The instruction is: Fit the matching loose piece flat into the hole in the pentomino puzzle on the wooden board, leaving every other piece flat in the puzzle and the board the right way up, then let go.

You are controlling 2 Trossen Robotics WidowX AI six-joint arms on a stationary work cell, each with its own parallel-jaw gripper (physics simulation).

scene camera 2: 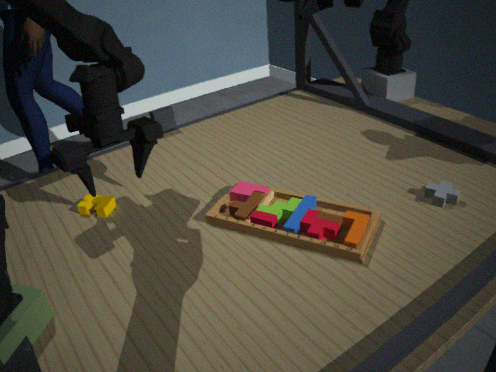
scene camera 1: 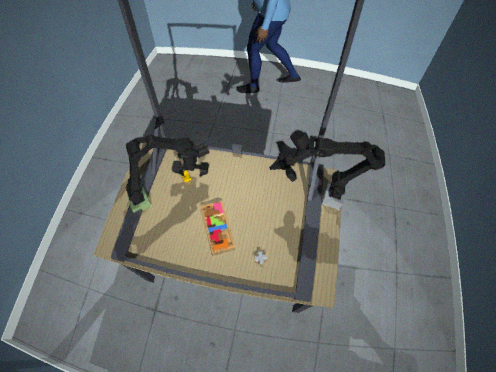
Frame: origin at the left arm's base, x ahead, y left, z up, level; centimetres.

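Seen in the pictures: left gripper, fingertip midpoint: (scene camera 2: 300,17) (scene camera 1: 269,168); right gripper, fingertip midpoint: (scene camera 2: 116,186) (scene camera 1: 192,176); left arm's base at its link origin: (scene camera 2: 389,70) (scene camera 1: 335,192); right arm's base at its link origin: (scene camera 1: 137,198).
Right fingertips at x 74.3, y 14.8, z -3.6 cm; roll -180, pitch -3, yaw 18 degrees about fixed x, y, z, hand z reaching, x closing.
Offsets run from my right fingertips to a thing's middle. Level surfaces: height alone.
The wooden board (scene camera 1: 223,252) (scene camera 2: 245,229) lies on the table, holding pink @[dy +11.8, dx -20.3, dz -1.9 cm] (scene camera 1: 218,207) (scene camera 2: 249,190), brown, green, blue, red and orange pieces. The pink piece looks higher than its neighbours at the far left corner in scene camera 2. Pale board floor shows beside it; the hole's outline is unclear. A yellow piece @[dy +0.2, dx +4.3, dz -2.4 cm] (scene camera 1: 186,176) (scene camera 2: 97,206) lies loose left of the board. My right gripper (scene camera 1: 191,171) (scene camera 2: 116,184) is open and empty, just above and beside the yellow piece. A grey plus-shaped piece @[dy +28.3, dx -48.8, dz -2.4 cm] (scene camera 1: 260,257) (scene camera 2: 443,194) lies right of the board. My left gripper (scene camera 1: 274,166) is shut and empty, far from the pieces.
The tabletop @[dz -3.4 cm] (scene camera 1: 250,185) (scene camera 2: 240,135) is striped wood, with dark frame beams along its edges. Frame posts rise at the far corners in scene camera 1. Arm shadows fall across the table. A person (scene camera 1: 267,40) (scene camera 2: 30,75) stands beyond the far edge.
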